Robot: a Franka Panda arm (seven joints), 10 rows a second.
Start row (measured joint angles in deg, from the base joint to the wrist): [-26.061, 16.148, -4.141, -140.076, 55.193, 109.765, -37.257]
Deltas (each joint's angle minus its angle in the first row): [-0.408, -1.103, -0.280, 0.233, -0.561, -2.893, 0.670]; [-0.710, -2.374, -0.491, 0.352, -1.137, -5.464, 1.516]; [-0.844, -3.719, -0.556, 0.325, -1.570, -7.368, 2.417]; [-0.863, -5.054, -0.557, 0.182, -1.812, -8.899, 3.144]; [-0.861, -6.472, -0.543, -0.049, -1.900, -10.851, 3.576]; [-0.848, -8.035, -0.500, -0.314, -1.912, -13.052, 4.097]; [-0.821, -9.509, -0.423, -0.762, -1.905, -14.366, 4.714]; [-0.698, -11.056, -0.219, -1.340, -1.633, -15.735, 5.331]
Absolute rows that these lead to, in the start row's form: [-26.469, 15.045, -4.421, -139.843, 54.632, 106.872, -36.587]; [-26.771, 13.774, -4.632, -139.724, 54.056, 104.301, -35.741]; [-26.905, 12.429, -4.697, -139.751, 53.623, 102.397, -34.840]; [-26.924, 11.094, -4.698, -139.894, 53.381, 100.866, -34.113]; [-26.922, 9.676, -4.684, -140.125, 53.293, 98.914, -33.681]; [-26.909, 8.113, -4.641, -140.390, 53.281, 96.713, -33.160]; [-26.882, 6.639, -4.564, -140.838, 53.288, 95.399, -32.543]; [-26.759, 5.092, -4.360, -141.416, 53.560, 94.030, -31.926]
